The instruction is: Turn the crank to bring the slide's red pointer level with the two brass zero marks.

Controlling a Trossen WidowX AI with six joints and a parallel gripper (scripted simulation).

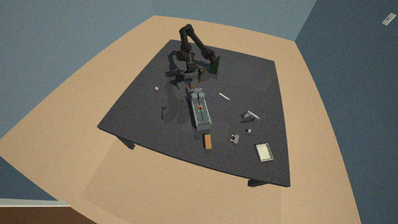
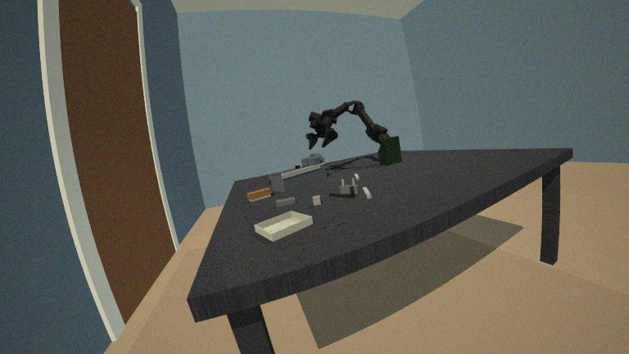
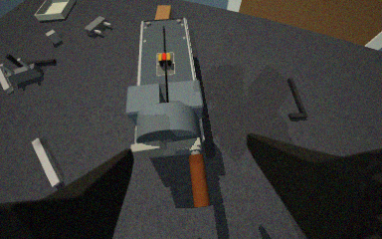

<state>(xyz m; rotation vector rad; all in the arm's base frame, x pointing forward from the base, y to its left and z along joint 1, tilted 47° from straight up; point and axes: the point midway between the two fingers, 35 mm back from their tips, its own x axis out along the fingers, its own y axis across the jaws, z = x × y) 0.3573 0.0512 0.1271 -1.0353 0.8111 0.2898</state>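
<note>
My gripper tip is now 10 mm past the crank and 50 mm above it. The rest, counted from my gripper tip: orange crank handle: 20 mm behind, 20 mm to the right, 50 mm below; then red pointer: 120 mm ahead, 110 mm to the left, 60 mm below; then orange block: 300 mm ahead, 240 mm to the left, 130 mm below.
</note>
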